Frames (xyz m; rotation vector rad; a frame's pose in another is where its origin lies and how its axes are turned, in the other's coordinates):
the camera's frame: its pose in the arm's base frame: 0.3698 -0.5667 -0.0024 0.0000 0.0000 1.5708
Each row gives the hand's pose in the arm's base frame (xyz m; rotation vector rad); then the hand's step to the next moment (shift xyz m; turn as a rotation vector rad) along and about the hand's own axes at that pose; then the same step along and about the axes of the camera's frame.
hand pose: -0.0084 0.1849 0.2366 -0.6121 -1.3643 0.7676
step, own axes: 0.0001 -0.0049 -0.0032 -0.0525 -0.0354 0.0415
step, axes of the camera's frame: -0.0028 -0.0038 0.0035 -0.0651 0.0386 -0.0002
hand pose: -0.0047 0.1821 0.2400 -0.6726 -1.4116 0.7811
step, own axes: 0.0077 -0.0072 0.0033 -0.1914 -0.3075 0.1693
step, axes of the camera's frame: 0.0018 0.0028 0.0105 -0.3436 0.1456 0.1435
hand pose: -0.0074 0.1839 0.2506 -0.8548 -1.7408 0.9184
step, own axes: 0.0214 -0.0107 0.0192 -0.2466 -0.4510 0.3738
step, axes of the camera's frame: 0.0094 0.0260 0.0132 -0.5000 0.3422 0.1920
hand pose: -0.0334 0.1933 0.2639 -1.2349 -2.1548 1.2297
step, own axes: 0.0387 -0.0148 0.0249 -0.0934 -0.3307 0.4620
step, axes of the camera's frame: 0.0160 0.0453 -0.0054 -0.3890 0.4235 0.0283
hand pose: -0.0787 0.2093 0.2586 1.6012 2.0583 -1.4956
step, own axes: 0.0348 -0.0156 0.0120 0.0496 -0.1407 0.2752
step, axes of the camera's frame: 0.0148 0.0324 -0.0181 -0.1656 0.2525 -0.0825
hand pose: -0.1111 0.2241 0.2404 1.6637 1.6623 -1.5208
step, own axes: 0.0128 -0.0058 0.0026 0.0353 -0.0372 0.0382
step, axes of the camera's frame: 0.0058 0.0094 -0.0090 -0.0041 0.0577 -0.0273
